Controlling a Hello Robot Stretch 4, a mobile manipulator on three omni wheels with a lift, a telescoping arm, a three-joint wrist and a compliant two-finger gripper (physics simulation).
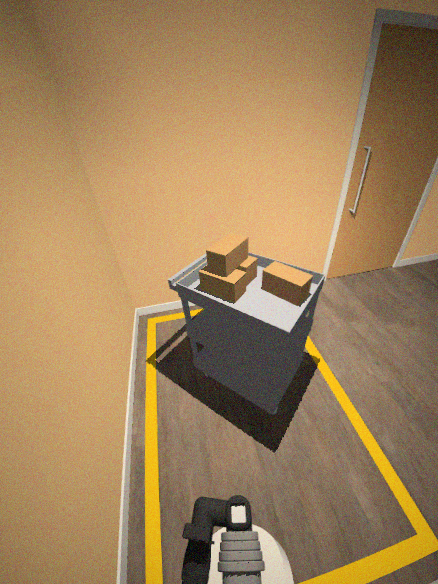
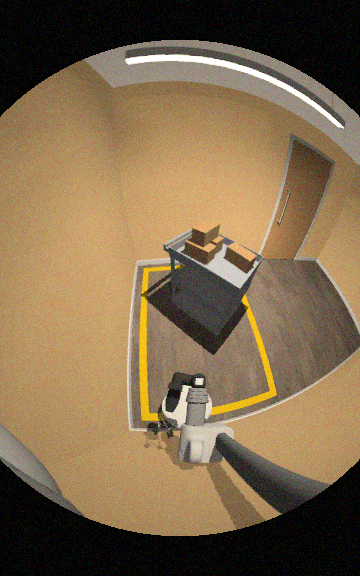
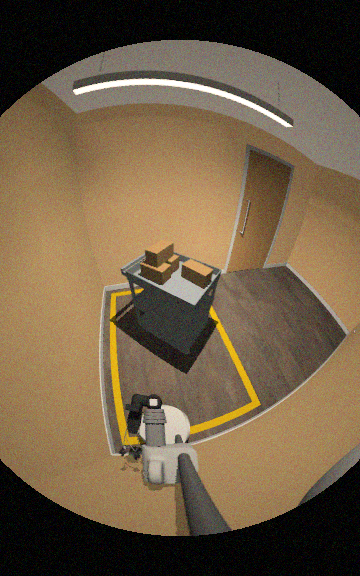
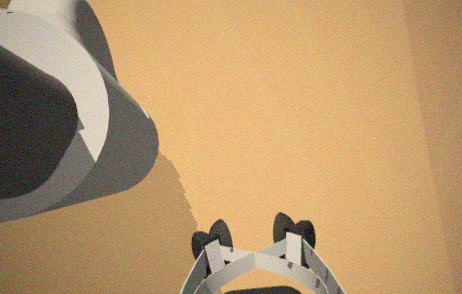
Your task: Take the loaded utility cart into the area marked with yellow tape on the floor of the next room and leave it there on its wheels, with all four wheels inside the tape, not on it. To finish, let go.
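Pixels of known places: gripper, fingertip midpoint: [image 2: 161, 436] [image 3: 128, 457] [image 4: 252, 234]; robot's base, link origin: [image 2: 186, 405] [image 3: 164, 426].
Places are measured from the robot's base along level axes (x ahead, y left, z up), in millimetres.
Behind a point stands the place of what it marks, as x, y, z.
Note:
The dark grey utility cart [image 1: 245, 360] @[812, -77, 503] [image 2: 205, 300] @[821, -66, 510] [image 3: 170, 325] @[800, -93, 468] stands upright at the far end of the yellow tape area [image 1: 151, 425] @[708, 532, -27] [image 2: 144, 340] @[615, 493, -28] [image 3: 114, 340] @[917, 552, -28], turned at an angle to the tape lines. Several brown boxes [image 1: 287, 282] @[963, -282, 874] [image 2: 240, 256] @[967, -277, 870] [image 3: 196, 273] @[963, -283, 866] are on its top tray, one stacked on others. The cart's body and shadow hide its wheels, so I cannot tell how they sit against the tape. My gripper [image 4: 252, 234] @[-126, 131, 743] [image 2: 161, 429] @[-126, 131, 743] [image 3: 129, 451] @[-126, 131, 743] is open and empty, its fingertips apart, folded back beside my base and well away from the cart.
My white base [image 1: 272, 550] @[106, -129, 185] [image 2: 172, 412] @[-60, 108, 187] [image 3: 172, 425] @[19, -69, 187] stands at the near end of the taped area. A wall runs close along the left tape line, and another is behind the cart. A closed wooden door [image 1: 390, 150] @[2234, -1439, 1239] [image 2: 300, 200] @[2250, -1516, 1166] [image 3: 262, 210] @[2255, -1536, 1139] is at the far right.

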